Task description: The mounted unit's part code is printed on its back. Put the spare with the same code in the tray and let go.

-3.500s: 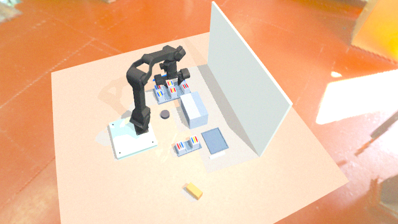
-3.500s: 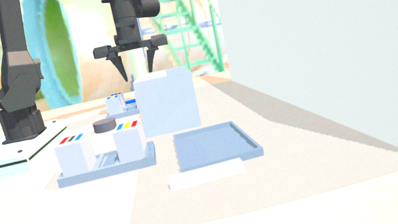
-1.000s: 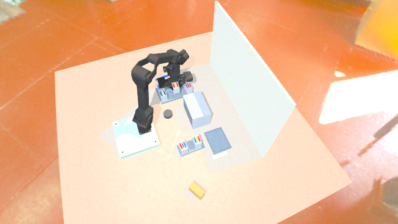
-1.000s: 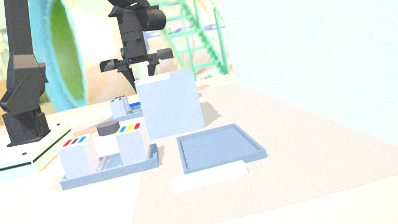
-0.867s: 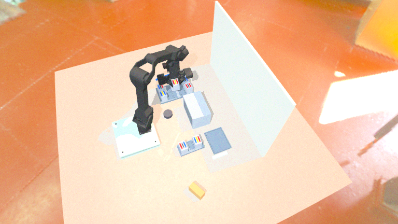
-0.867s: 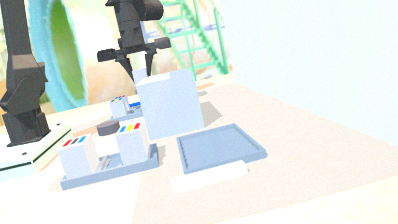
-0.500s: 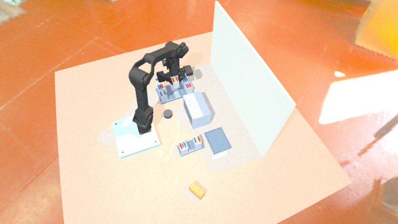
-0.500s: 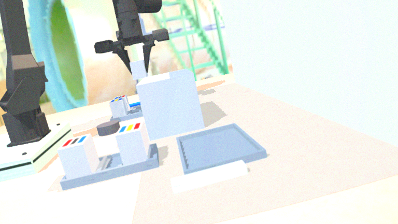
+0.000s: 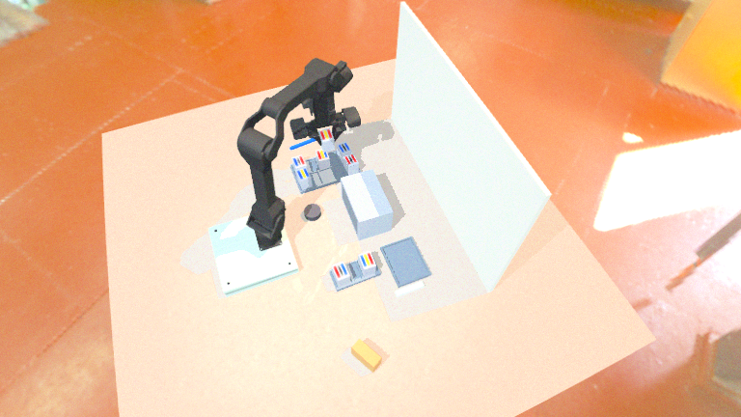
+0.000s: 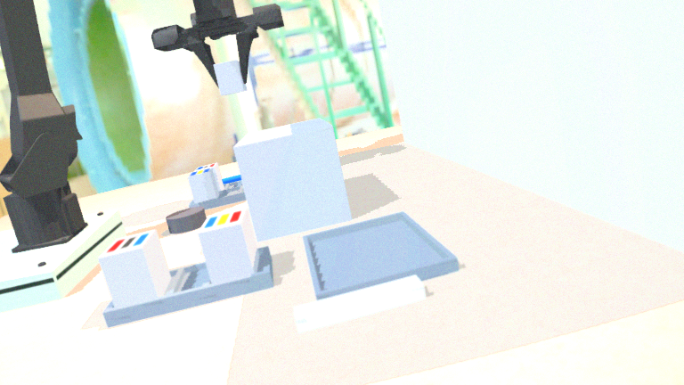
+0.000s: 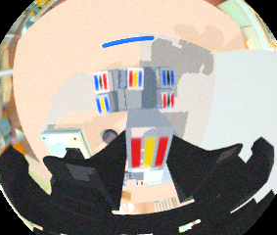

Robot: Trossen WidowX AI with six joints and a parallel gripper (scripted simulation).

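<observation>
The grey tray lies 350 mm to the right of my gripper tip, 160 mm below it and 100 mm ahead of it. Also, from my gripper tip: white wall 290 mm ahead, 170 mm to the right, 60 mm above; black puck 160 mm below, 110 mm to the right, 90 mm behind; mounted unit 150 mm to the right, 120 mm below, 60 mm ahead.
</observation>
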